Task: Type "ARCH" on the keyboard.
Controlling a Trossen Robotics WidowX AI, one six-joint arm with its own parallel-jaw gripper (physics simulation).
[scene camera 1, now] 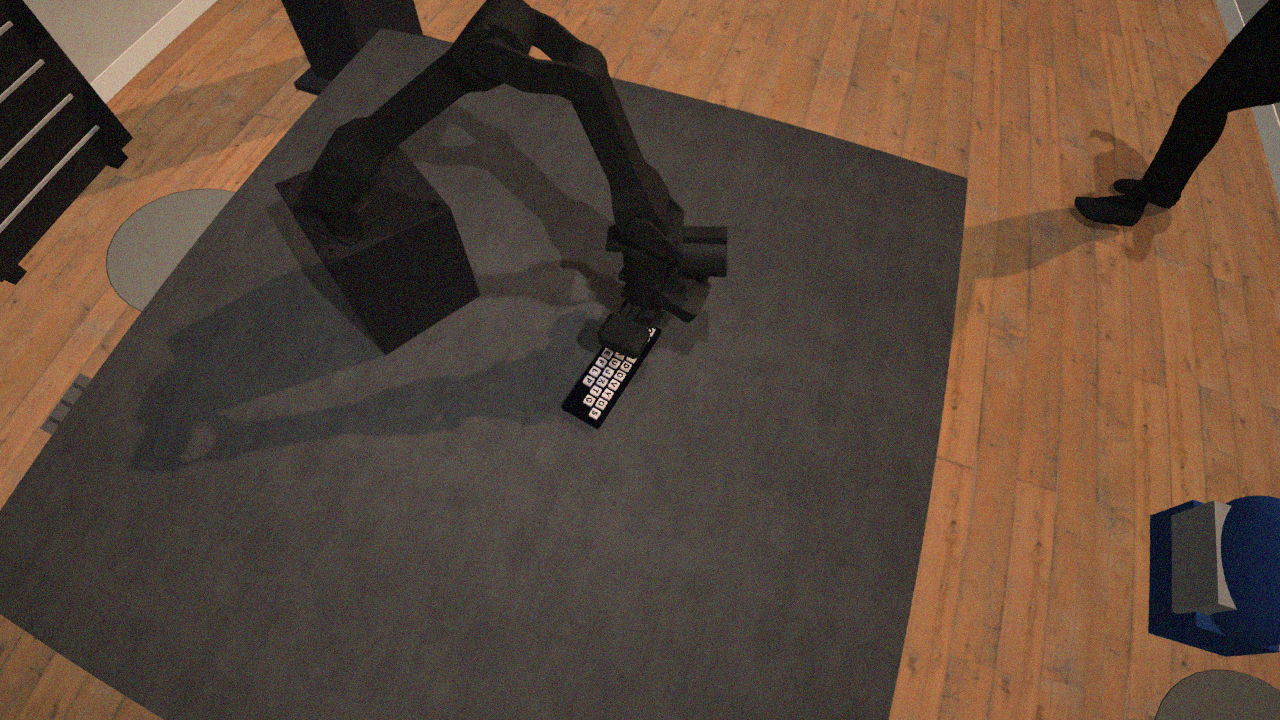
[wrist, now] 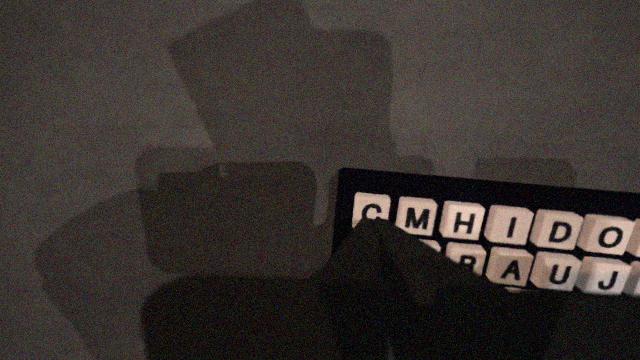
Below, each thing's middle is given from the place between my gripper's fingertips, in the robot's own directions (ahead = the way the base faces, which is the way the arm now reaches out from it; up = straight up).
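Labels:
My hand's 20 mm above the black keyboard (wrist: 577, 236), and it's also 20 mm beyond the keyboard and 80 mm to the left of it.

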